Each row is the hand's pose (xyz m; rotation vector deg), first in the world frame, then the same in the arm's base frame.
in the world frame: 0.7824 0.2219 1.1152 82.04 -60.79 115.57
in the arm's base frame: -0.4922 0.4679 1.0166 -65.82 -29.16 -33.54
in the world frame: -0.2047 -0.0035 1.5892 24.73 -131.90 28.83
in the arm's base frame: 0.5996 0.2343 0.9594 -160.32 12.35 -27.88
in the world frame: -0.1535 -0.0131 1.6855 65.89 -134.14 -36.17
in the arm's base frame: 0.6070 0.2544 1.0668 154.36 44.57 -6.56
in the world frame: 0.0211 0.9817 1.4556 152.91 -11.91 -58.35
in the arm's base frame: -0.0313 -0.5612 1.0516 48.68 156.45 6.02
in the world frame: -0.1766 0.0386 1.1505 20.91 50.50 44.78
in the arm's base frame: 0.3588 0.2487 0.5896 24.86 -25.86 -150.50
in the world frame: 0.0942 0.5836 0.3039 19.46 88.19 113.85
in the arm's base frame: -0.4617 -0.0599 0.0251 57.53 -8.08 -74.51
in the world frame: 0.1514 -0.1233 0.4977 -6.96 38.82 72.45
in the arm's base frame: -0.1381 0.5892 0.1456 17.79 18.30 -133.11
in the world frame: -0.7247 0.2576 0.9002 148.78 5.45 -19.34
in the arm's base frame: 0.5925 -0.1462 0.1419 -39.83 -163.99 -38.68
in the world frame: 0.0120 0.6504 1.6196 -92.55 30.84 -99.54
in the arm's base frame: 0.1825 -0.2783 1.1563 -29.58 -46.10 28.98
